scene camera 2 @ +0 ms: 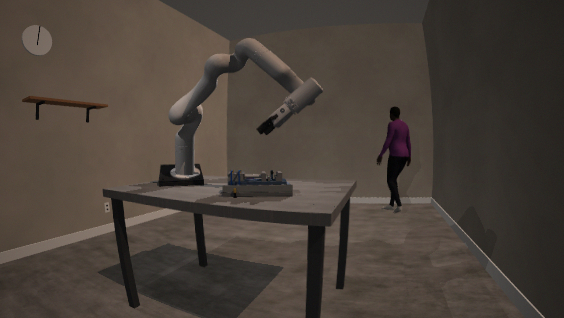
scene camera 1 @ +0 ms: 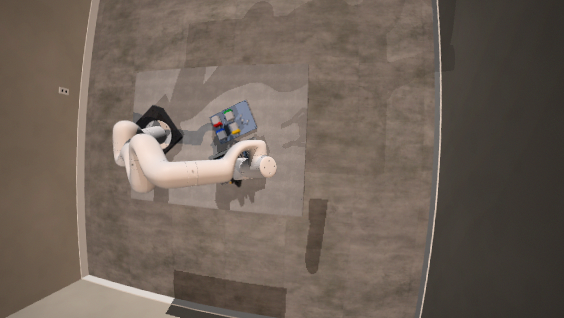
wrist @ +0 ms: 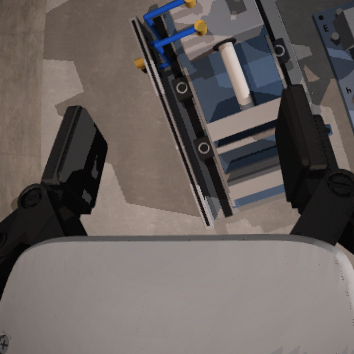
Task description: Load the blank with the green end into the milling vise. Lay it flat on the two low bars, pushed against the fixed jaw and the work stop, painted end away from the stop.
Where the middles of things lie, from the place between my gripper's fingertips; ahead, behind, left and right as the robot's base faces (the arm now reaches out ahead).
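Labels:
I find the pale cylinder (wrist: pixel 226 50) 30 mm to the left of my hand, 60 mm behind it and 200 mm below it. The blue-grey fixture plate (scene camera 1: pixel 242 108) is 110 mm behind my hand, 260 mm to the left of it and 270 mm below it. As for the grey moving jaw (wrist: pixel 267 111), that is 40 mm behind my hand, 50 mm to the left of it and 200 mm below it.

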